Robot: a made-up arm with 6 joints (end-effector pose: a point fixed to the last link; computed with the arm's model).
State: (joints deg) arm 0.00 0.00 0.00 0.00 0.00 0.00
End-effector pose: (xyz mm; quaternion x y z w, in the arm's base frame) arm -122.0 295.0 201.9 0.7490 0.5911 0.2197 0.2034
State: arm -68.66 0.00 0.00 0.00 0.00 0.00
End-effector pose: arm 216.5 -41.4 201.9 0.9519 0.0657 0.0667 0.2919
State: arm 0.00 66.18 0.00 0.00 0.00 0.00
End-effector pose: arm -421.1 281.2 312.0 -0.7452 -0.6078 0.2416 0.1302
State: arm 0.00 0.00 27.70 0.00 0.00 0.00
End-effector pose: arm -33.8 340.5 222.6 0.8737 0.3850 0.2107 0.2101
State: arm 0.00 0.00 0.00 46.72 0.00 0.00
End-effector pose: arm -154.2 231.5 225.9 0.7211 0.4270 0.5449 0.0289
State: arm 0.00 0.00 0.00 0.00 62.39 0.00
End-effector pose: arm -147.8 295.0 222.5 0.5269 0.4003 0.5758 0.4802
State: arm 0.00 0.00 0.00 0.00 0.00 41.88
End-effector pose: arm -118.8 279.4 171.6 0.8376 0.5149 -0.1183 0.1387
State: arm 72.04 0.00 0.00 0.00 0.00 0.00
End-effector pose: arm -570.9 80.5 201.9 0.2582 0.9185 0.2973 0.0353
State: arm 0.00 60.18 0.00 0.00 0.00 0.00
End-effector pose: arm -401.6 281.9 288.4 -0.7561 -0.6148 0.2008 0.1000
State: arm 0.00 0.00 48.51 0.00 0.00 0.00
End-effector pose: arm 40.2 343.8 241.8 0.9342 0.2147 0.1959 0.2070
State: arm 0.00 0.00 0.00 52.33 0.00 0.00
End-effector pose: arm -158.3 223.3 224.7 0.7095 0.4019 0.5789 0.0070
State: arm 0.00 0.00 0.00 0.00 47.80 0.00
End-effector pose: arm -140.0 295.0 220.5 0.5957 0.4580 0.5043 0.4255
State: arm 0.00 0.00 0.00 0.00 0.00 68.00
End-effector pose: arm -128.5 267.3 156.6 0.8370 0.4320 -0.3240 0.0884
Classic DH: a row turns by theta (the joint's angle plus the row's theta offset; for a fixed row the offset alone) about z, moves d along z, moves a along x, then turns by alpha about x. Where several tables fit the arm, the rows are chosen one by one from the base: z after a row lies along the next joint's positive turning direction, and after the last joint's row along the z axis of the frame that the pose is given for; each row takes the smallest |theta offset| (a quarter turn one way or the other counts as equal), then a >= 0, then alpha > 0; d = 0 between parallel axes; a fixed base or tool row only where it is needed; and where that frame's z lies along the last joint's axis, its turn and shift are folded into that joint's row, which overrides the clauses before.
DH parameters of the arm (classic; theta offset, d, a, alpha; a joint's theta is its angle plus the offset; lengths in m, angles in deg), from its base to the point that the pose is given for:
base (fixed): 31.3 0 -0.2329 0
joint 1: -28.44 0.4911 0.0324 -90.61
joint 2: -14.47 0.2618 0.1214 -92.94
joint 3: -59.9 0.4025 0.0118 -75.42
joint 4: 85.66 -0.2209 0.0593 -63.02
joint 5: 54.89 -0.0231 0.008 -145.75
joint 6: -72.01 0.0102 -0.0462 81.17
tool (fixed): 135.03 0.0125 0 0

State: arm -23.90 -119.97 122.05 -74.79 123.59 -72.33
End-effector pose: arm -46.4 182.3 1015.3 -0.1279 -0.3933 0.1767 0.8932
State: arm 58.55 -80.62 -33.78 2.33 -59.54 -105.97
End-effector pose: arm -323.3 262.4 431.6 0.3864 -0.4779 -0.7802 0.1164
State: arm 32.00 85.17 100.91 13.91 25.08 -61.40
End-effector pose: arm -511.4 149.6 119.1 0.4332 0.5746 0.0846 0.6893
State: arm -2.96 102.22 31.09 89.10 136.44 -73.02
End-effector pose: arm -472.2 335.4 469.4 -0.2138 0.2763 0.2249 0.9096
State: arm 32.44 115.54 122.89 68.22 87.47 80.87
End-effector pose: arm -654.8 -6.8 290.7 0.5410 -0.0805 0.2100 0.8104
